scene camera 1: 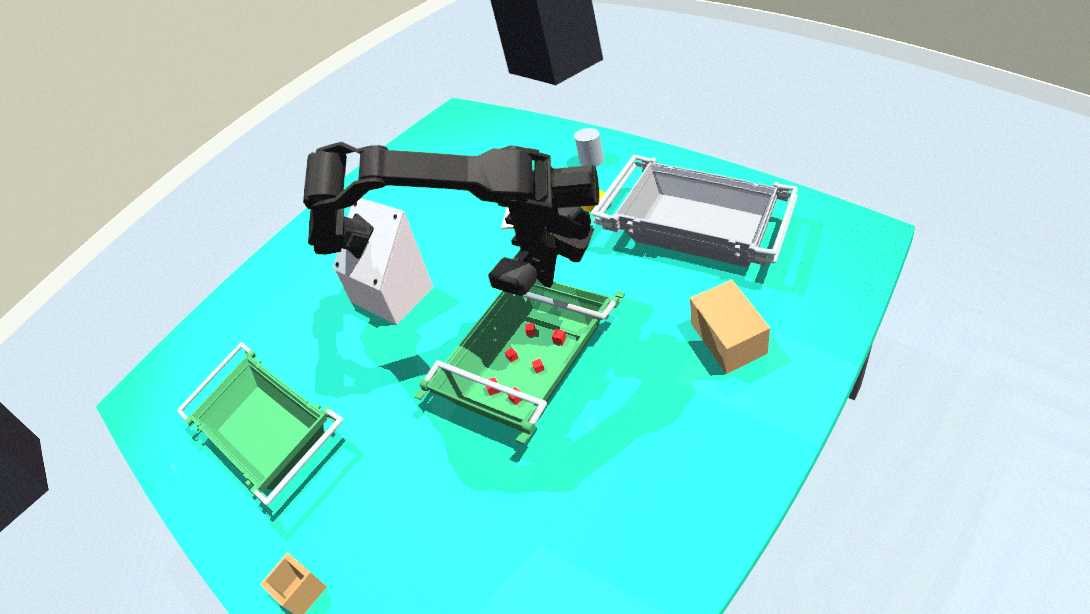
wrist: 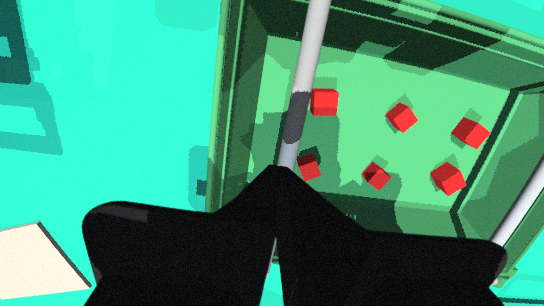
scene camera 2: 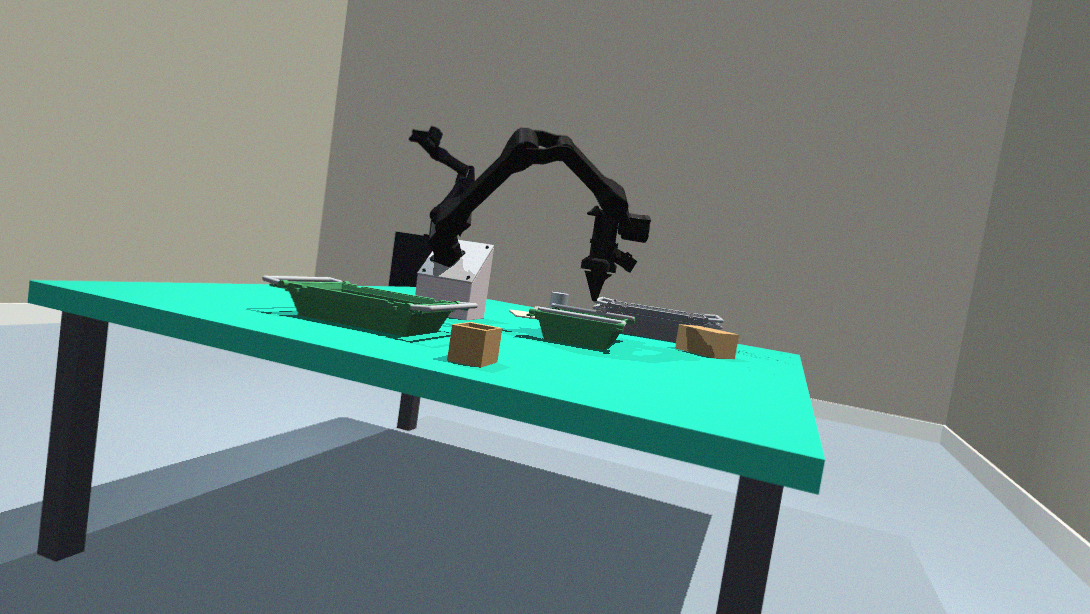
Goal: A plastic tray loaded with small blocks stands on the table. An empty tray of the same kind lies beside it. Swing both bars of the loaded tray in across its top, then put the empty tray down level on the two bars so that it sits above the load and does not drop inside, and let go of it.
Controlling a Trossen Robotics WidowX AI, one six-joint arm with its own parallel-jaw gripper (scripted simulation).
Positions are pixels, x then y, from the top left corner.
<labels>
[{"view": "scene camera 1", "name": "my gripper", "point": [548,285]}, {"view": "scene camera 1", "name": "green tray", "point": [268,431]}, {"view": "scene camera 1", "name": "tan box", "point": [735,333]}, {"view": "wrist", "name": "my gripper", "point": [275,174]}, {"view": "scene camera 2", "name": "my gripper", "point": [594,301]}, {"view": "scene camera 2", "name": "green tray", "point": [325,298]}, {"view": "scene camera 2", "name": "tan box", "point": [712,343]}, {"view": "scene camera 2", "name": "tan box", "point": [473,344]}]
</labels>
